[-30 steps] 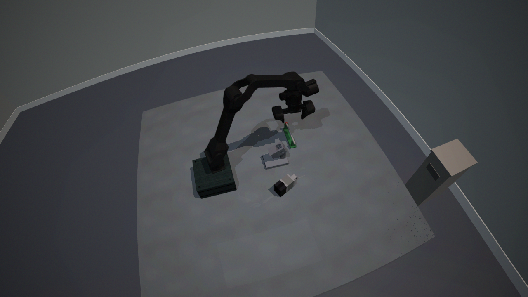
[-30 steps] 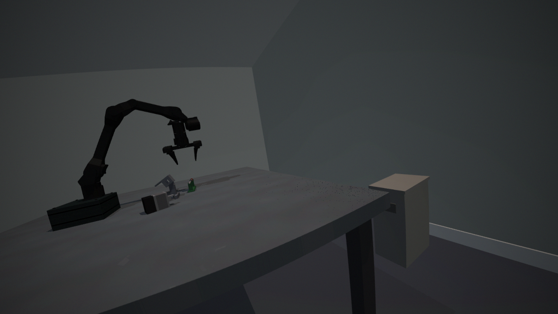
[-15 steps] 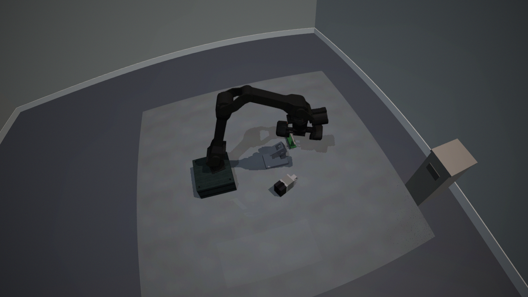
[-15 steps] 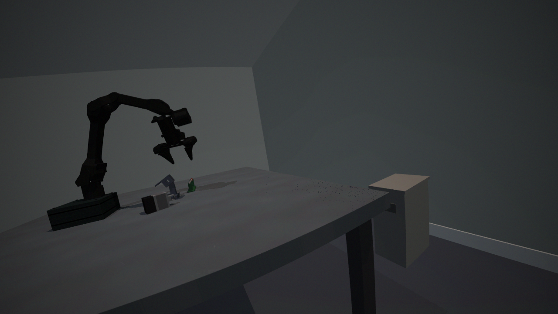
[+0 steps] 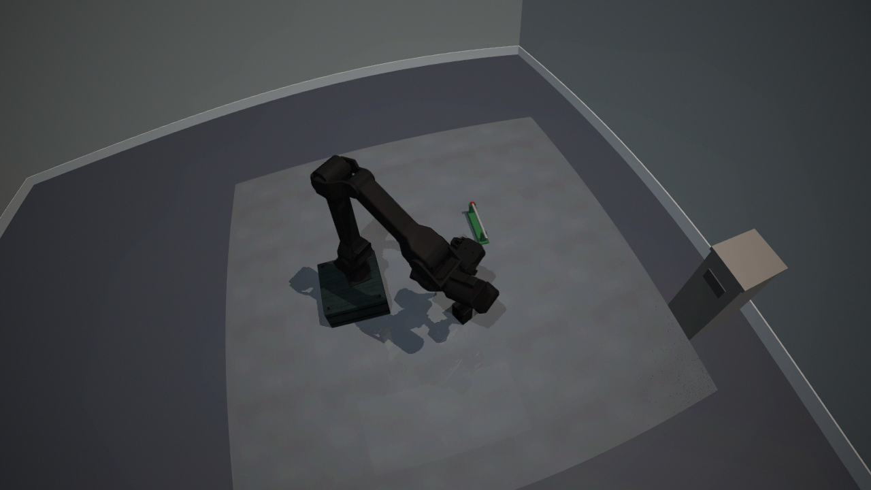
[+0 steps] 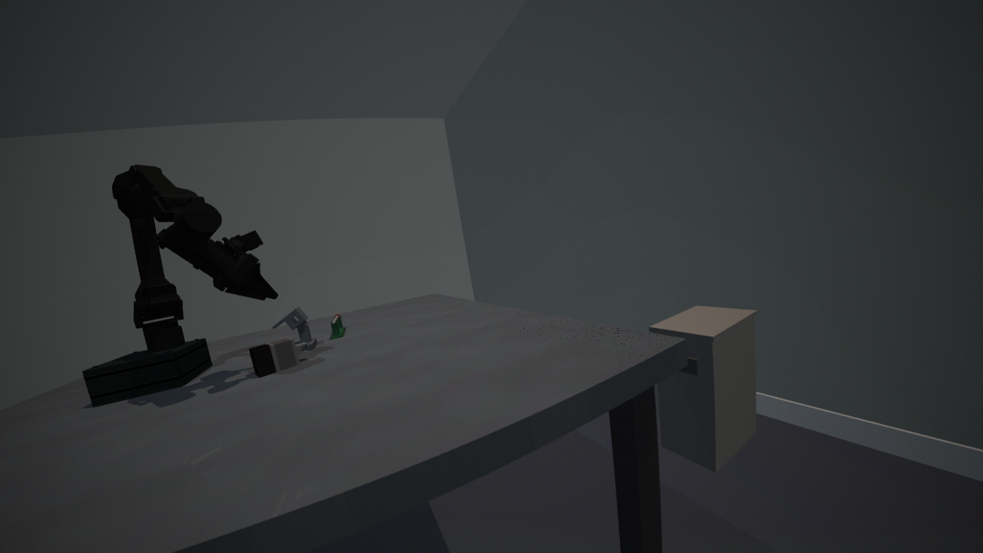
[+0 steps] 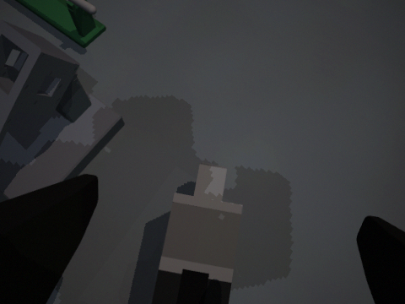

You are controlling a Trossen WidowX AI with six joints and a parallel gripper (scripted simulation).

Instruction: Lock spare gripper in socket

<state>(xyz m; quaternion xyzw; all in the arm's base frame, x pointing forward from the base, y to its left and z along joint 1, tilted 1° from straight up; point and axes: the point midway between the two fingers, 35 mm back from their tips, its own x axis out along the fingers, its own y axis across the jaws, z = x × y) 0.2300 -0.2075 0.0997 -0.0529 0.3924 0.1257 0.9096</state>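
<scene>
The spare gripper lies 12 cm below my gripper tip. Also, from my gripper tip: green pin rack: 15 cm ahead, 25 cm to the left, 13 cm below; then grey mount: 3 cm ahead, 16 cm to the left, 10 cm below.
</scene>
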